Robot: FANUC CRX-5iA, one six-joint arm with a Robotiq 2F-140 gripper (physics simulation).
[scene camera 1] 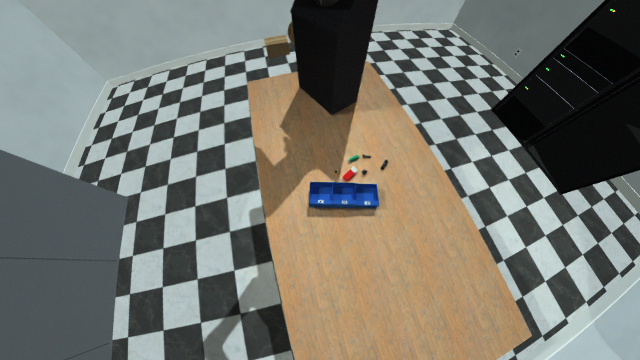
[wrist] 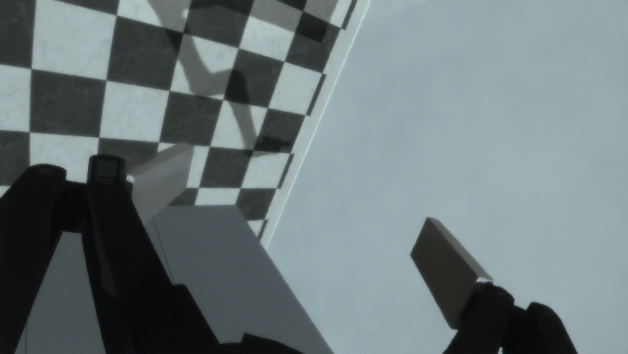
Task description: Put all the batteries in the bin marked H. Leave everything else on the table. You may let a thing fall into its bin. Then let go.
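Places are measured from the arm's base along level axes (x ahead, y left, z up), in metres.
Pixels of known places: gripper, fingertip midpoint: [wrist: 307, 203].
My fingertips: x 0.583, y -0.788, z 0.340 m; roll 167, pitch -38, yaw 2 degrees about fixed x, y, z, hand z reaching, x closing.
For each thing: its middle in the pictures, then the offset to it from my fingertips. Level surfaces: height alone.
- blue bin block, body centre: [scene camera 1: 343, 195] 0.027 m back, 0.642 m left, 0.785 m down
- green cylinder, body centre: [scene camera 1: 353, 158] 0.168 m back, 0.749 m left, 0.801 m down
- black elongated piece, body centre: [scene camera 1: 384, 164] 0.099 m back, 0.865 m left, 0.801 m down
- small dark piece, body centre: [scene camera 1: 366, 156] 0.160 m back, 0.809 m left, 0.803 m down
- white block, body centre: [scene camera 1: 350, 173] 0.107 m back, 0.707 m left, 0.802 m down
- small black piece, body centre: [scene camera 1: 364, 171] 0.096 m back, 0.765 m left, 0.800 m down
- tiny dark piece, body centre: [scene camera 1: 335, 172] 0.135 m back, 0.656 m left, 0.804 m down
- wooden table, its level: 0.808 m down
In the scene view a blue bin block [scene camera 1: 343, 206] with three compartments stands on the table; the letters on its small white labels are too small to read surely. Behind it lie a green cylinder [scene camera 1: 354, 158], a black elongated piece [scene camera 1: 384, 164], a small dark piece [scene camera 1: 366, 156], a red and white block [scene camera 1: 350, 174], a small black piece [scene camera 1: 364, 172] and a tiny dark piece [scene camera 1: 336, 171]. I cannot tell surely which are batteries. My gripper [wrist: 307, 203] is open and empty in the wrist view, facing wall and floor, away from the table things.
The wooden table [scene camera 1: 390, 260] has a tall black pedestal [scene camera 1: 330, 65] at its far end. A dark cabinet with small lights [scene camera 1: 565, 100] stands at the right, a grey cabinet [scene camera 1: 55, 240] [wrist: 215, 260] at the left. A brown box [scene camera 1: 277, 46] shows beyond the table.
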